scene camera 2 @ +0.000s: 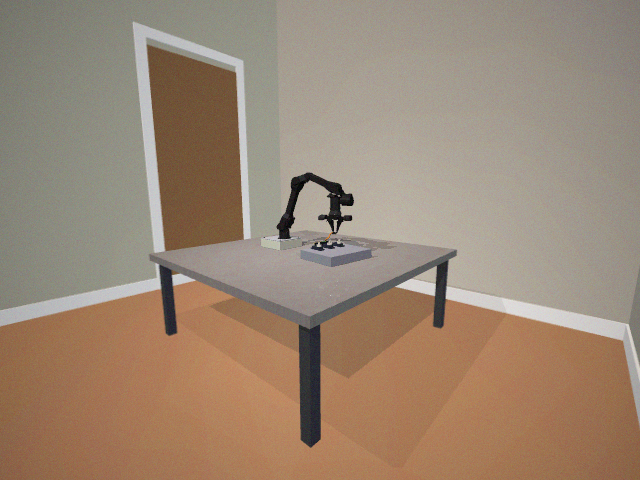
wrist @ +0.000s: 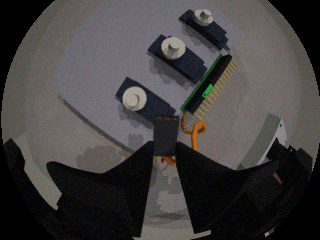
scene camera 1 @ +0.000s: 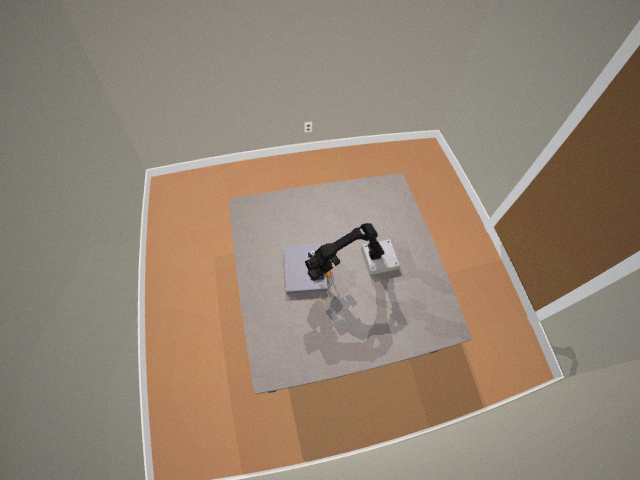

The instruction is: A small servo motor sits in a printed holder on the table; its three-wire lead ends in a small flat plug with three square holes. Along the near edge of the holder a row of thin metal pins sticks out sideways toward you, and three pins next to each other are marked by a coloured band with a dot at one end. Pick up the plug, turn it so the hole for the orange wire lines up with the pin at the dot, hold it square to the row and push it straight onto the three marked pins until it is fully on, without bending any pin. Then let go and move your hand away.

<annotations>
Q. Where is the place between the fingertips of my gripper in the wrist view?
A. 164,146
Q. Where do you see a grey printed holder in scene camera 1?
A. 297,280
</annotations>
